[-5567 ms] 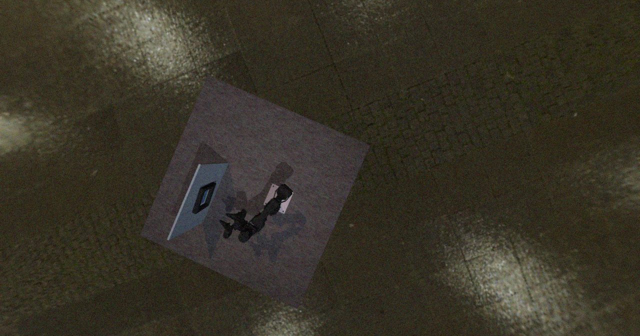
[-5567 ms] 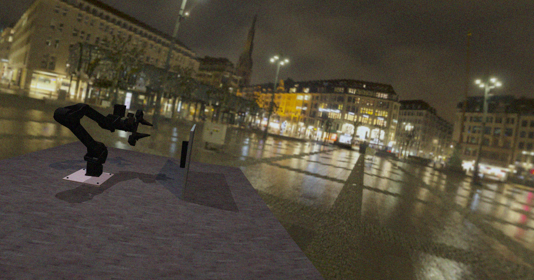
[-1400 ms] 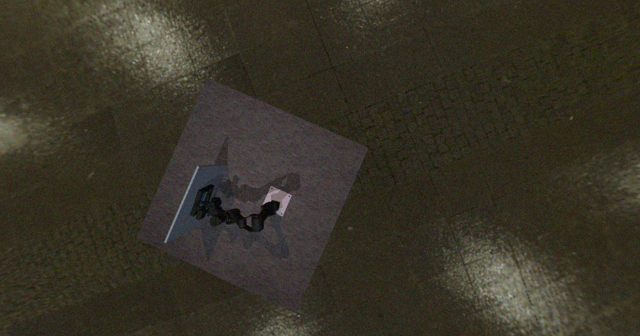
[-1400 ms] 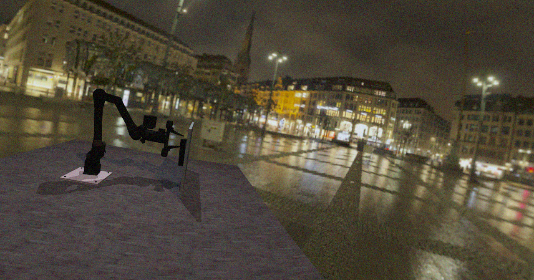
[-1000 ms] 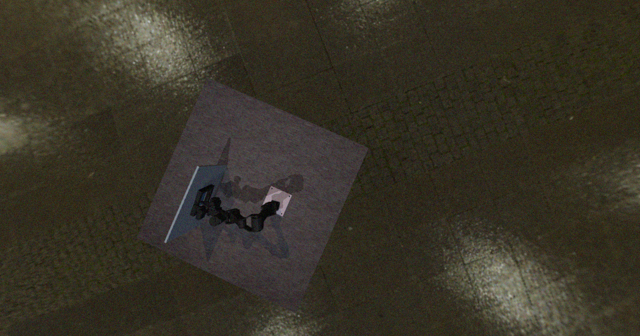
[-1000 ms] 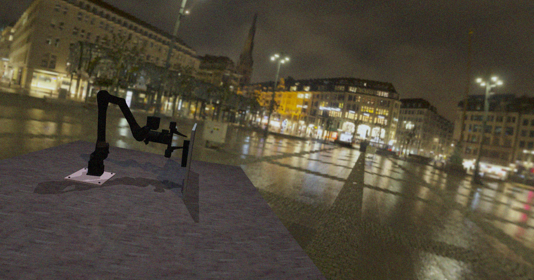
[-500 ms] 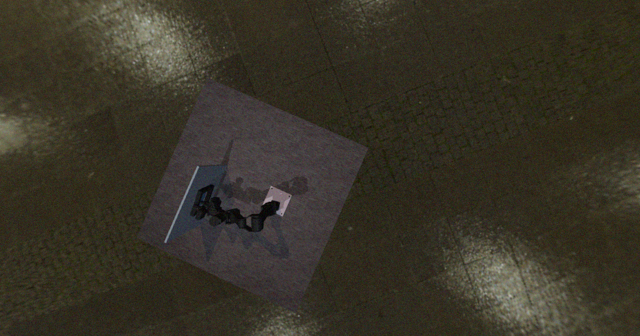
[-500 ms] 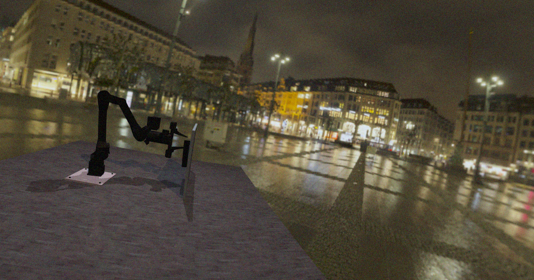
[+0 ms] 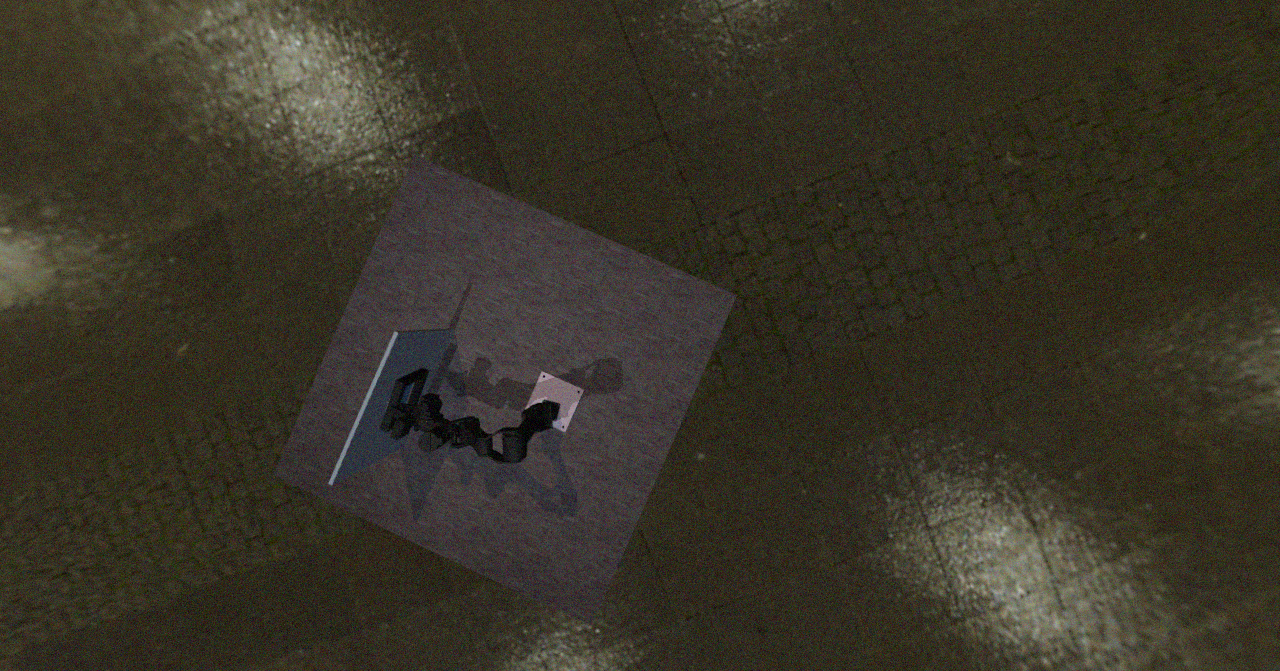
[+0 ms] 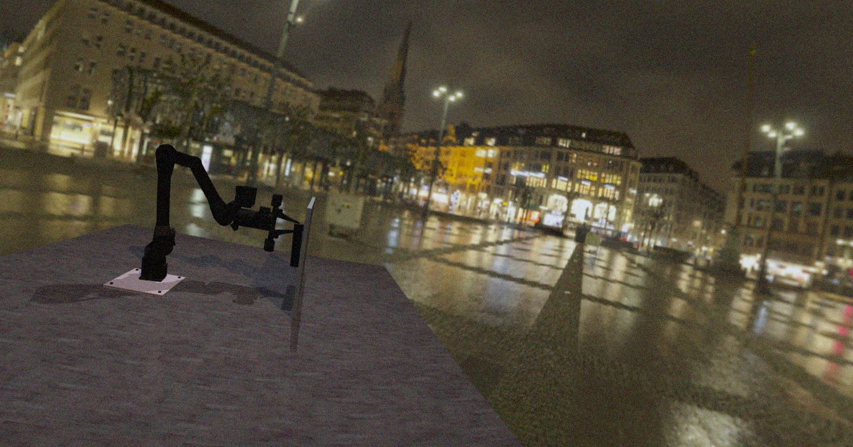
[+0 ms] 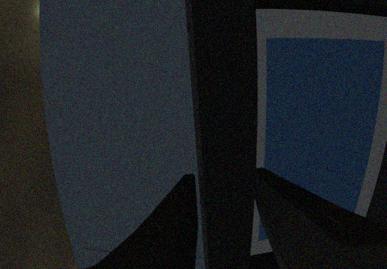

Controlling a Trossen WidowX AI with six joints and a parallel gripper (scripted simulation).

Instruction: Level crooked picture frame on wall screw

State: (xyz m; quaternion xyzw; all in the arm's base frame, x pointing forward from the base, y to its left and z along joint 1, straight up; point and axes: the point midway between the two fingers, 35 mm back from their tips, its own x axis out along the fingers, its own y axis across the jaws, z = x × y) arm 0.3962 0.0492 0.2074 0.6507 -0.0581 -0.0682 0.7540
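My gripper tip is 50 mm above the picture frame, 10 mm to the left of it and 10 mm short of it. The rest, counted from my gripper tip: wall panel 60 mm below, 20 mm ahead, 10 mm to the right.
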